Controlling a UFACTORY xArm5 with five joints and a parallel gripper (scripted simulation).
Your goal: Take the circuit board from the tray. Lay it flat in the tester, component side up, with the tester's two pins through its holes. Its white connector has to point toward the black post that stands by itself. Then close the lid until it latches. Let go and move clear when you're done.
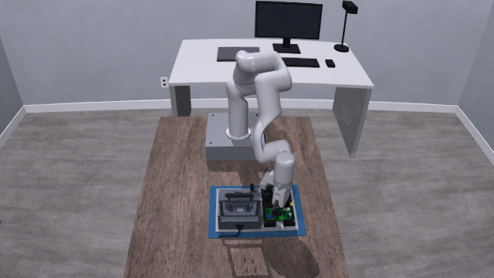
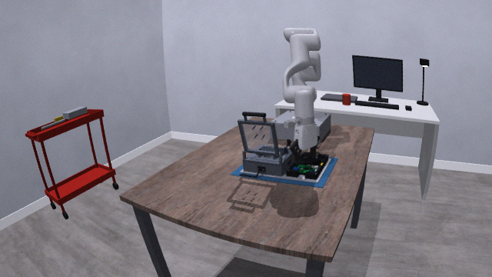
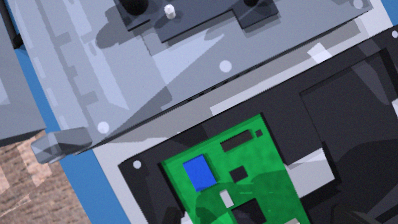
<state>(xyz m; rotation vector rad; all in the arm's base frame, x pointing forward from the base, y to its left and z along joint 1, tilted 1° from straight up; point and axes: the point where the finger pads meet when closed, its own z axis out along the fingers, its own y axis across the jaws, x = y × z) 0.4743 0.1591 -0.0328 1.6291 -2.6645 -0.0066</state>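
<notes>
My hand is 5 cm above the green circuit board. Round my hand: clear lid (17 cm to the right, 12 cm above, 8 cm ahead); then grey tester (13 cm to the right, 5 cm above, 1 cm behind).
</notes>
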